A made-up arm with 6 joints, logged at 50 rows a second.
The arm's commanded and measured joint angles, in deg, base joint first. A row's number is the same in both.
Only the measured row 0 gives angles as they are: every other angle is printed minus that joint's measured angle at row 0.
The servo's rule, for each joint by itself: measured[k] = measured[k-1] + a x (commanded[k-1-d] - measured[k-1]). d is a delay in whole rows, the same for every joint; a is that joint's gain. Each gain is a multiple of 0.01, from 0.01 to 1. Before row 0 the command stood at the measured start. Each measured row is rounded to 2 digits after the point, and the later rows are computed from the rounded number. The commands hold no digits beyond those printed.
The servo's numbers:
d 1
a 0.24 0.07 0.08 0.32 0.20 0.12
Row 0, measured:
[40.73, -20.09, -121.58, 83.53, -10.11, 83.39]
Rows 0 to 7, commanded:
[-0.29, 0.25, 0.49, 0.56, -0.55, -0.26]
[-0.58, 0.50, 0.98, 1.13, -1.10, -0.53]
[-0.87, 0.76, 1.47, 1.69, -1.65, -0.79]
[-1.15, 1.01, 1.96, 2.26, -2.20, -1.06]
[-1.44, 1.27, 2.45, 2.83, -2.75, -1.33]
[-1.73, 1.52, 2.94, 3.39, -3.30, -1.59]
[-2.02, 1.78, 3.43, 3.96, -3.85, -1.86]
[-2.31, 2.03, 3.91, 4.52, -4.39, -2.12]
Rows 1 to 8, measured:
[0.00, 0.00, 0.00, 0.00, 0.00, 0.00]
[-0.07, 0.02, 0.04, 0.18, -0.11, -0.03]
[-0.19, 0.05, 0.12, 0.48, -0.31, -0.09]
[-0.35, 0.10, 0.23, 0.87, -0.58, -0.17]
[-0.54, 0.16, 0.37, 1.31, -0.90, -0.28]
[-0.76, 0.24, 0.54, 1.80, -1.27, -0.41]
[-0.99, 0.33, 0.73, 2.31, -1.68, -0.55]
[-1.24, 0.43, 0.95, 2.84, -2.11, -0.71]

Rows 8 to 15, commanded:
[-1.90, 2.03, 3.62, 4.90, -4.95, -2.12]
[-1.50, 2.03, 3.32, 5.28, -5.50, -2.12]
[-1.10, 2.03, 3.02, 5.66, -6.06, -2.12]
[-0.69, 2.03, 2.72, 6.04, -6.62, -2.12]
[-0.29, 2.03, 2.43, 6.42, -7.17, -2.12]
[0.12, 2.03, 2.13, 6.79, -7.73, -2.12]
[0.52, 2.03, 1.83, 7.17, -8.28, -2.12]
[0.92, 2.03, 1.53, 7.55, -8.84, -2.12]
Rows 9 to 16, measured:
[-1.50, 0.54, 1.19, 3.38, -2.57, -0.88]
[-1.60, 0.64, 1.38, 3.87, -3.05, -1.03]
[-1.58, 0.74, 1.54, 4.32, -3.54, -1.16]
[-1.46, 0.83, 1.66, 4.75, -4.04, -1.28]
[-1.28, 0.91, 1.74, 5.16, -4.56, -1.38]
[-1.04, 0.99, 1.80, 5.56, -5.08, -1.47]
[-0.76, 1.06, 1.83, 5.95, -5.61, -1.55]
[-0.45, 1.13, 1.83, 6.34, -6.14, -1.62]

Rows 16 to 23, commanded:
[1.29, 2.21, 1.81, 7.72, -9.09, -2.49]
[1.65, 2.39, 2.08, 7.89, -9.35, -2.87]
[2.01, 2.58, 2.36, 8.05, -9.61, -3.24]
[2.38, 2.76, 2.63, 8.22, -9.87, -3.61]
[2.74, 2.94, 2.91, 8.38, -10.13, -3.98]
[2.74, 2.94, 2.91, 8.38, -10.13, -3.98]
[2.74, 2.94, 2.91, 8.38, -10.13, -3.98]
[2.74, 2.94, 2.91, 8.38, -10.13, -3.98]
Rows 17 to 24, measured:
[-0.12, 1.19, 1.81, 6.73, -6.68, -1.68]
[0.22, 1.26, 1.81, 7.05, -7.16, -1.78]
[0.56, 1.34, 1.83, 7.32, -7.60, -1.91]
[0.91, 1.43, 1.87, 7.55, -8.00, -2.07]
[1.26, 1.52, 1.93, 7.76, -8.37, -2.25]
[1.62, 1.62, 2.01, 7.96, -8.72, -2.46]
[1.89, 1.71, 2.08, 8.09, -9.00, -2.64]
[2.09, 1.80, 2.15, 8.18, -9.23, -2.80]

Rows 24 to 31, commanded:
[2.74, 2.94, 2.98, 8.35, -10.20, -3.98]
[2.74, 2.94, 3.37, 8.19, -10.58, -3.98]
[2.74, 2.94, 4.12, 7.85, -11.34, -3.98]
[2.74, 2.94, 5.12, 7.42, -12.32, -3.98]
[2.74, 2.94, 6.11, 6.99, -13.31, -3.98]
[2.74, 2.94, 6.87, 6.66, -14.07, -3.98]
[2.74, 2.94, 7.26, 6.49, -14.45, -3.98]
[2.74, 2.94, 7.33, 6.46, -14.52, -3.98]
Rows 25 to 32, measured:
[2.25, 1.88, 2.21, 8.24, -9.41, -2.94]
[2.37, 1.95, 2.27, 8.28, -9.57, -3.06]
[2.46, 2.02, 2.36, 8.25, -9.77, -3.17]
[2.53, 2.08, 2.50, 8.12, -10.08, -3.27]
[2.58, 2.14, 2.71, 7.90, -10.53, -3.36]
[2.62, 2.20, 2.98, 7.61, -11.09, -3.43]
[2.65, 2.25, 3.29, 7.31, -11.69, -3.50]
[2.67, 2.30, 3.61, 7.05, -12.24, -3.56]

